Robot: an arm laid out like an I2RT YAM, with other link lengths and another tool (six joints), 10 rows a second.
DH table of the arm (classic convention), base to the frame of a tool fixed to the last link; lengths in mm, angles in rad. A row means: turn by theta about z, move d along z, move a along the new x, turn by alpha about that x. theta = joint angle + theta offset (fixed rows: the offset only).
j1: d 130.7  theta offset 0  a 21  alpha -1.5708
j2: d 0  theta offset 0  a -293  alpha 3.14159
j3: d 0  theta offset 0.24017  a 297.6  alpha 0
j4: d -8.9  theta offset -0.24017  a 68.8  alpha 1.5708
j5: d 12.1  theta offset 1.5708  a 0  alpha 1.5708
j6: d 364.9  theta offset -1.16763  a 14  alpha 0.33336
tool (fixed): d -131.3  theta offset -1.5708  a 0  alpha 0
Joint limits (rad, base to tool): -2.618..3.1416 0..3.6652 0..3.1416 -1.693..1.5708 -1.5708..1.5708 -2.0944..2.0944
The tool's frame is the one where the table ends.
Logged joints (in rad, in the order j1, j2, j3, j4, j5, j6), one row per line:
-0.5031 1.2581 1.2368 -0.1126 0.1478 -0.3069
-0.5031 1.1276 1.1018 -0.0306 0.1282 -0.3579
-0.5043 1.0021 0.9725 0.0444 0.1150 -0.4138
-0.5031 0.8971 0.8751 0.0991 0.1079 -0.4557
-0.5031 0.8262 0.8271 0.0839 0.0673 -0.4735
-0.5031 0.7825 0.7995 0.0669 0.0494 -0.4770
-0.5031 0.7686 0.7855 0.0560 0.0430 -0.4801
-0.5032 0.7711 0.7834 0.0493 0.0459 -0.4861
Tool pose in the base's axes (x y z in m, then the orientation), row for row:
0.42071 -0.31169 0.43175 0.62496 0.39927 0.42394 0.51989
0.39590 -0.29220 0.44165 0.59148 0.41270 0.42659 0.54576
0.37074 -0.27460 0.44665 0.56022 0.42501 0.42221 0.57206
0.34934 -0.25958 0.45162 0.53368 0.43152 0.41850 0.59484
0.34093 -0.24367 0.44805 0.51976 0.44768 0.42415 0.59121
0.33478 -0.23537 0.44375 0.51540 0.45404 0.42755 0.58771
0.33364 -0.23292 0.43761 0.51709 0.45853 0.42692 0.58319
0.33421 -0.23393 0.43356 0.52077 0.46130 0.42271 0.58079
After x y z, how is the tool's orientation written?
As a quaternion, x y z w.
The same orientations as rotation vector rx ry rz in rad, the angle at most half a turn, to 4 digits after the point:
1.4984 0.9573 1.0165
1.4026 0.9786 1.0116
1.3138 0.9967 0.9902
1.2398 1.0025 0.9722
1.2093 1.0416 0.9868
1.2009 1.0579 0.9962
1.2071 1.0704 0.9966
1.2169 1.0779 0.9877

